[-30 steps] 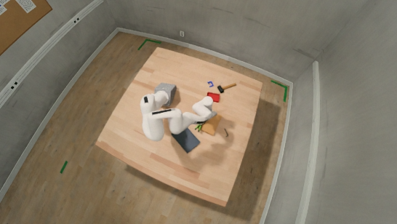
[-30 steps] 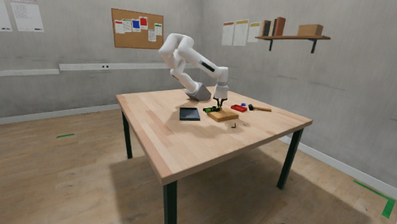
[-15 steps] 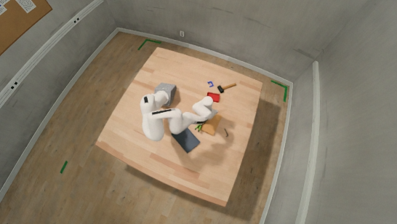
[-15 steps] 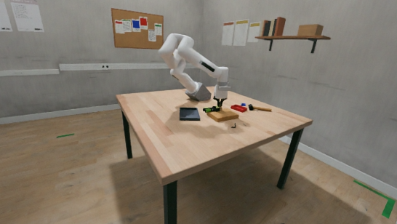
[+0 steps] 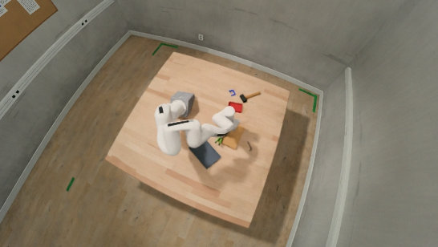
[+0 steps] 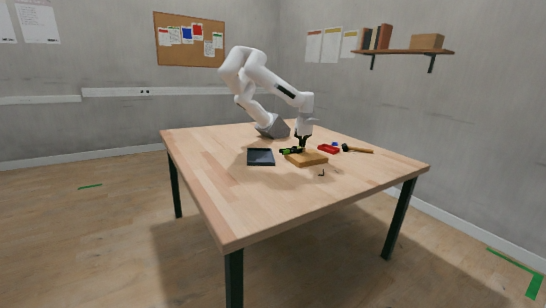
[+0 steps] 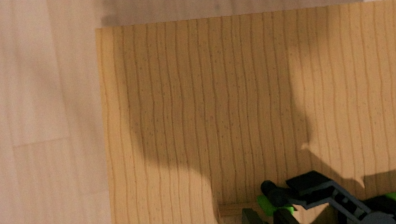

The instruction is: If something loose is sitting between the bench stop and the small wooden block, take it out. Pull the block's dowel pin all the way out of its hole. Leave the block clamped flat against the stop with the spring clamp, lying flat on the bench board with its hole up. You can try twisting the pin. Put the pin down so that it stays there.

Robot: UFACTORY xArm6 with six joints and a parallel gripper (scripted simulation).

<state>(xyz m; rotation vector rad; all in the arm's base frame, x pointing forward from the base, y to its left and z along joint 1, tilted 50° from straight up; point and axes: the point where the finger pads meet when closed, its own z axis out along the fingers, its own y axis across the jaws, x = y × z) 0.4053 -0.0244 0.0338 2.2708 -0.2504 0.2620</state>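
Now: the dowel pin 20 mm below my hand. Round my hand: thin wooden stick: 90 mm behind, 80 mm below, 40 mm to the left; then red tray: 230 mm to the left, 70 mm below, 20 mm ahead; then wooden block: 40 mm below.
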